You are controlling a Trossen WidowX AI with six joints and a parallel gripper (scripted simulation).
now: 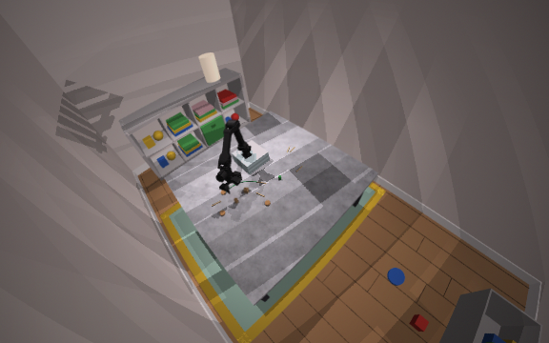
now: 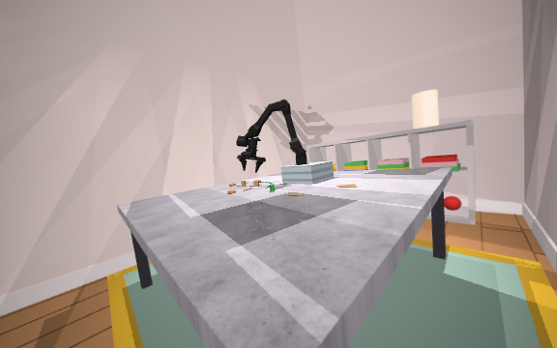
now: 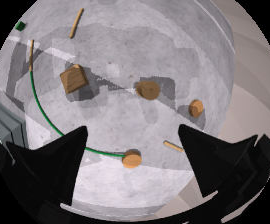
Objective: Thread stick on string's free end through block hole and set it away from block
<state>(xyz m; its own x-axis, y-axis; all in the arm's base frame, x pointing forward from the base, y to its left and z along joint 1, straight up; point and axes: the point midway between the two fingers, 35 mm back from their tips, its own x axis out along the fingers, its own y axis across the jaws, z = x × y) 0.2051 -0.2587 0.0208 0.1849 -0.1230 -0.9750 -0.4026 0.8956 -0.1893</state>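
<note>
Now: gripper tip 90 mm to the right of the wooden block, 70 mm above it and 20 mm short of it. From my gripper tip the other things lie so: green piece (350 mm to the left, 100 mm ahead, 70 mm below).
</note>
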